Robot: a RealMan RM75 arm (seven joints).
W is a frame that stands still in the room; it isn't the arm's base.
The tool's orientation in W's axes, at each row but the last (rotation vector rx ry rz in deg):
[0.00, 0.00, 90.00]
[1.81, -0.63, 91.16]
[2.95, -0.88, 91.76]
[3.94, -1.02, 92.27]
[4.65, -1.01, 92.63]
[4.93, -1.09, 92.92]
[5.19, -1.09, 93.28]
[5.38, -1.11, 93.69]
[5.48, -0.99, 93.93]
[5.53, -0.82, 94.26]
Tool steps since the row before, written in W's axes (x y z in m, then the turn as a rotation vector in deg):
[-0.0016, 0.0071, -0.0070, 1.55, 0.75, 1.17]
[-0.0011, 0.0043, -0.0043, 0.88, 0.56, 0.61]
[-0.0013, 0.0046, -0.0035, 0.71, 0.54, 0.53]
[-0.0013, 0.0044, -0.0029, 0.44, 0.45, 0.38]
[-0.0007, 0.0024, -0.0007, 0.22, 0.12, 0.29]
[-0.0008, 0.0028, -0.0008, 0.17, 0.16, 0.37]
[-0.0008, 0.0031, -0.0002, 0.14, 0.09, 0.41]
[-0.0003, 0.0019, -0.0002, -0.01, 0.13, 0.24]
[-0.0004, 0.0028, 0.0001, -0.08, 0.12, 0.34]
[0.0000, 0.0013, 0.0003, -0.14, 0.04, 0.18]
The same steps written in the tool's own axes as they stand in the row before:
[0.0071, 0.0016, -0.0070, 0.75, -1.55, 1.17]
[0.0042, 0.0010, -0.0044, 0.56, -0.88, 0.61]
[0.0045, 0.0011, -0.0037, 0.54, -0.71, 0.52]
[0.0043, 0.0010, -0.0032, 0.45, -0.45, 0.37]
[0.0024, 0.0006, -0.0009, 0.13, -0.21, 0.29]
[0.0028, 0.0006, -0.0010, 0.18, -0.16, 0.37]
[0.0031, 0.0006, -0.0004, 0.11, -0.13, 0.41]
[0.0019, 0.0002, -0.0003, 0.15, 0.01, 0.23]
[0.0028, 0.0002, -0.0001, 0.15, 0.09, 0.33]
[0.0013, -0.0001, 0.0002, 0.06, 0.15, 0.17]

